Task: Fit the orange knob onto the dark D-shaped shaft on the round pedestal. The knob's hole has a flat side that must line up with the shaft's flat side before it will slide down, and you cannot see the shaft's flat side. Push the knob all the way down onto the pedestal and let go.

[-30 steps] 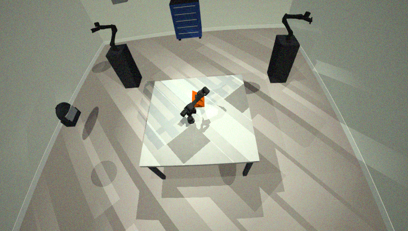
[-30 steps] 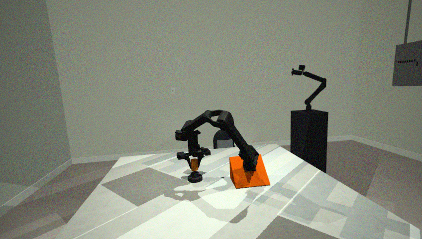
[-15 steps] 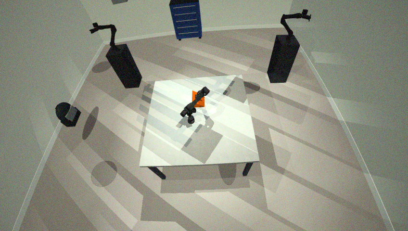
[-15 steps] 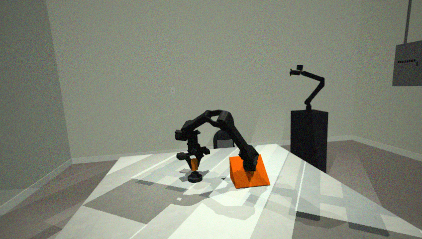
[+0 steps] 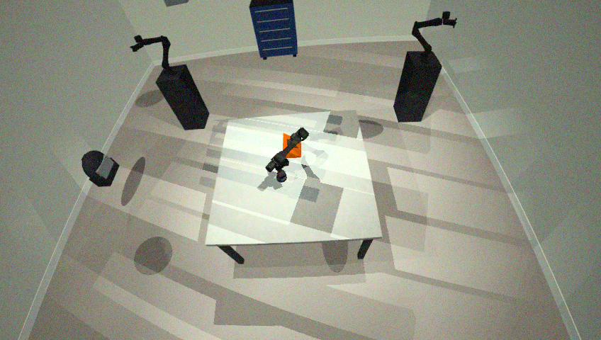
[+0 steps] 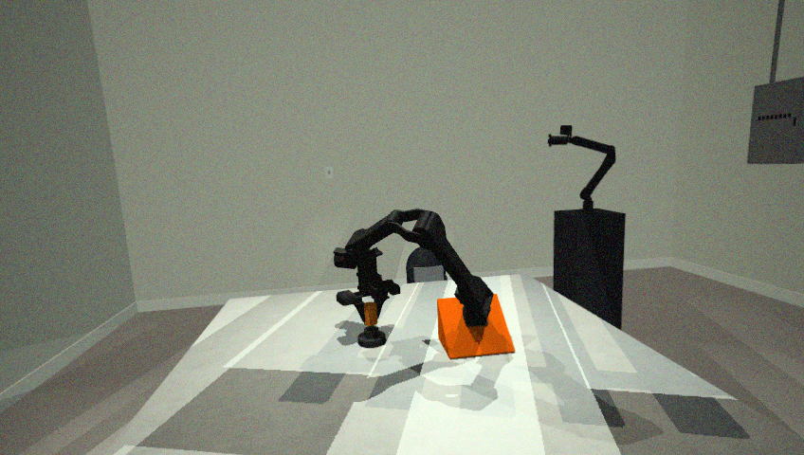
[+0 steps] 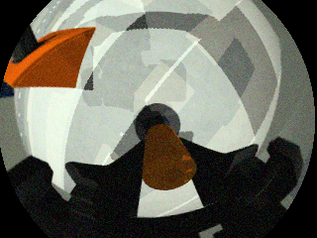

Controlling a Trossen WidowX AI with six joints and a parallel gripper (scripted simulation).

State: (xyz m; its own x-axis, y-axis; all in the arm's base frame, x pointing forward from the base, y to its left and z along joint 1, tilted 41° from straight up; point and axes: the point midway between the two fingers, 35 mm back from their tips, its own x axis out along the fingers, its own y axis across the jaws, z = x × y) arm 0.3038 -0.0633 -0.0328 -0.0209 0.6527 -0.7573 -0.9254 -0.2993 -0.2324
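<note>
My gripper tip is 20 mm below the orange knob. From my gripper tip the other things lie so: round dark pedestal: 40 mm below.
</note>
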